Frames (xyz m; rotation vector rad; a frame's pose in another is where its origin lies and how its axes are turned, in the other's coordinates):
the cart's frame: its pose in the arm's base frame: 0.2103 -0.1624 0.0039 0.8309 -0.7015 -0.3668
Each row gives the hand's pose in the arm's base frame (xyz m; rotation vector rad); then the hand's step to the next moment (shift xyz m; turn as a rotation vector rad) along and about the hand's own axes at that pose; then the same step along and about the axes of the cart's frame.
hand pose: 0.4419 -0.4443 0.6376 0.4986 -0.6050 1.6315
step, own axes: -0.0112 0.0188 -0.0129 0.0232 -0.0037 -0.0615
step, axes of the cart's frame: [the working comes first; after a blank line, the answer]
step, axes of the arm's base frame: -0.0168 -0.0021 -0.0190 0.0014 0.0574 -0.0322

-0.0189 -0.0166 0.0039 -0.0442 0.0113 -0.0474
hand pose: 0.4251 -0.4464 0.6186 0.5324 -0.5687 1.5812
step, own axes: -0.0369 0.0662 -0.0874 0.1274 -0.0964 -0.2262
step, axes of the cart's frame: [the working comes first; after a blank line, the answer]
step, axes of the arm's base frame: -0.0635 0.0234 -0.0938 0.0843 0.2489 -0.0875

-0.0981 -0.0599 -0.0129 -0.1136 0.0917 -0.2353
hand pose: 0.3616 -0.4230 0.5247 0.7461 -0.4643 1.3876
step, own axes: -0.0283 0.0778 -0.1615 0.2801 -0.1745 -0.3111
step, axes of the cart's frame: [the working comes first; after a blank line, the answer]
step, axes of the arm's base frame: -0.1014 0.0956 -0.1162 0.1727 0.4156 -0.0559

-0.1747 -0.0329 -0.0365 -0.1288 0.2241 -0.3727
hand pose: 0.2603 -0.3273 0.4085 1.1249 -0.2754 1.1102
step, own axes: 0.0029 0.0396 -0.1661 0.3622 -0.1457 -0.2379
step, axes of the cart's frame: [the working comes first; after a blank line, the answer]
step, axes of the arm's base frame: -0.0857 0.1383 -0.0518 0.2123 0.4018 0.0498

-0.1599 0.0445 -0.0403 -0.0482 0.2986 -0.3428
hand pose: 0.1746 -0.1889 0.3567 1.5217 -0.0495 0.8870
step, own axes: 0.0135 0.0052 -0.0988 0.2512 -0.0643 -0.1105
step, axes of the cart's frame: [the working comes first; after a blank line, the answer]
step, axes of the arm's base frame: -0.0417 0.0907 0.0007 0.1547 0.2246 0.0711

-0.0798 0.0565 -0.0202 0.0172 0.2016 -0.1963
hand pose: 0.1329 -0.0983 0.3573 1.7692 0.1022 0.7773
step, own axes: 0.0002 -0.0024 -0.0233 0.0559 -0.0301 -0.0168
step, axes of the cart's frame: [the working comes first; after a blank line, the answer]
step, axes of the arm's base frame: -0.0119 0.0202 0.0012 0.0436 0.0491 0.0008

-0.0192 0.0133 -0.0022 0.0046 0.0330 -0.0566
